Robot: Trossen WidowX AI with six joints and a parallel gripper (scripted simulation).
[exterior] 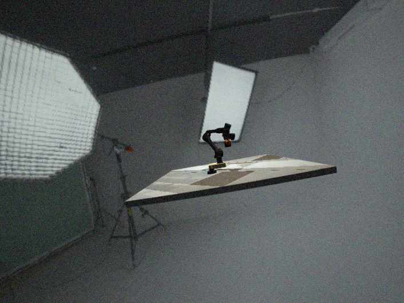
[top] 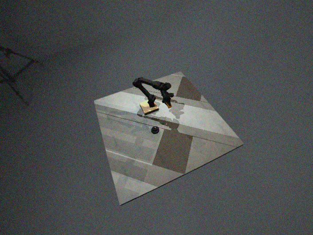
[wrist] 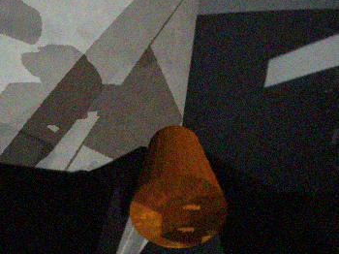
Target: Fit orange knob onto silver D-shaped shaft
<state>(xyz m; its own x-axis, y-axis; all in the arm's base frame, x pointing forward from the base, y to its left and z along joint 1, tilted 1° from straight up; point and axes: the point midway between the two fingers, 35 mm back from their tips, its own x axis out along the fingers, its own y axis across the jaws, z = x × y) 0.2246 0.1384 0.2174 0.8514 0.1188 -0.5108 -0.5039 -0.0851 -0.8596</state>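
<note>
Now: the dark round pedestal 80 mm ahead of my gripper tip, 180 mm to the right of it and 220 mm below it. From my gripper tip the other things lie so: orange knob 30 mm behind, 20 mm above.
</note>
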